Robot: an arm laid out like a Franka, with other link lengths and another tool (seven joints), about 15 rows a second.
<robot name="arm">
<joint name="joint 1" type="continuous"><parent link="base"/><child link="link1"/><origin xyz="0 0 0.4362"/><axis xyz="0 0 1"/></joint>
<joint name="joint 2" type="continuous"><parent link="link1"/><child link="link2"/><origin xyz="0 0 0"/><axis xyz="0 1 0"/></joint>
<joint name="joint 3" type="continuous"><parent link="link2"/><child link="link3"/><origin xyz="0 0 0.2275"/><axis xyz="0 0 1"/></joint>
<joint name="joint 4" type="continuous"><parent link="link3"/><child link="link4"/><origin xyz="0.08 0 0"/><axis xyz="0 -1 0"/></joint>
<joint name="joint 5" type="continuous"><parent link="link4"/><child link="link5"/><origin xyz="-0.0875 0 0.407"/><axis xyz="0 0 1"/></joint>
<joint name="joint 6" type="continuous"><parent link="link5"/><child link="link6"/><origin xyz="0 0 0"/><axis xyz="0 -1 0"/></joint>
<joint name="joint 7" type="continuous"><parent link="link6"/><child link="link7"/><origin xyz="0.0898 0 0"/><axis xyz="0 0 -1"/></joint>
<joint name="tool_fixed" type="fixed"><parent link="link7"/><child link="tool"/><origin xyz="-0.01 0.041 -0.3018" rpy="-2.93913 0 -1.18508"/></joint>
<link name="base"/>
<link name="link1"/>
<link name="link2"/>
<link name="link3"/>
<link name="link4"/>
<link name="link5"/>
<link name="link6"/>
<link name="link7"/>
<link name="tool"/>
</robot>
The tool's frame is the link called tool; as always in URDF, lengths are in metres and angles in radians. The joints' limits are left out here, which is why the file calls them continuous.
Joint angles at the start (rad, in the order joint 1, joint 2, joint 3, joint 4, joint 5, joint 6, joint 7): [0.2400, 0.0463, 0.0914, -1.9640, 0.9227, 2.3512, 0.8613]
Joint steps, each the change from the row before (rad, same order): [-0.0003, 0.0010, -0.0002, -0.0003, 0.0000, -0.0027, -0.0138]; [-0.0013, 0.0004, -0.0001, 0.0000, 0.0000, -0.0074, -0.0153]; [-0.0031, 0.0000, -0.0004, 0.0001, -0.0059, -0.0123, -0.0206]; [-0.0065, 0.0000, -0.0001, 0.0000, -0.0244, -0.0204, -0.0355]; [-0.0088, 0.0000, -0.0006, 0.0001, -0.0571, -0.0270, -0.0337]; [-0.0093, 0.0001, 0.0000, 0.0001, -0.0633, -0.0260, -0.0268]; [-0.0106, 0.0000, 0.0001, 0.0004, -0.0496, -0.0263, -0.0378]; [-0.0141, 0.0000, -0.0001, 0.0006, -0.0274, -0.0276, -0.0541]
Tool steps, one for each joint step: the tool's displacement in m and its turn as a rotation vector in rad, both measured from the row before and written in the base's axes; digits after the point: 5 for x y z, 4 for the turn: [-0.00106, 0.00041, -0.00099, -0.0034, -0.0064, 0.0109]; [-0.00193, 0.00062, -0.00081, -0.0028, -0.0051, 0.0145]; [-0.00282, -0.00029, -0.00156, -0.0082, -0.0076, 0.0221]; [-0.00510, -0.00225, -0.00453, -0.0261, -0.0172, 0.0431]; [-0.00710, -0.00644, -0.00948, -0.0527, -0.0193, 0.0579]; [-0.00693, -0.00838, -0.01059, -0.0569, -0.0148, 0.0549]; [-0.00656, -0.00847, -0.00868, -0.0467, -0.0158, 0.0565]; [-0.00579, -0.00843, -0.00580, -0.0290, -0.0169, 0.0572]
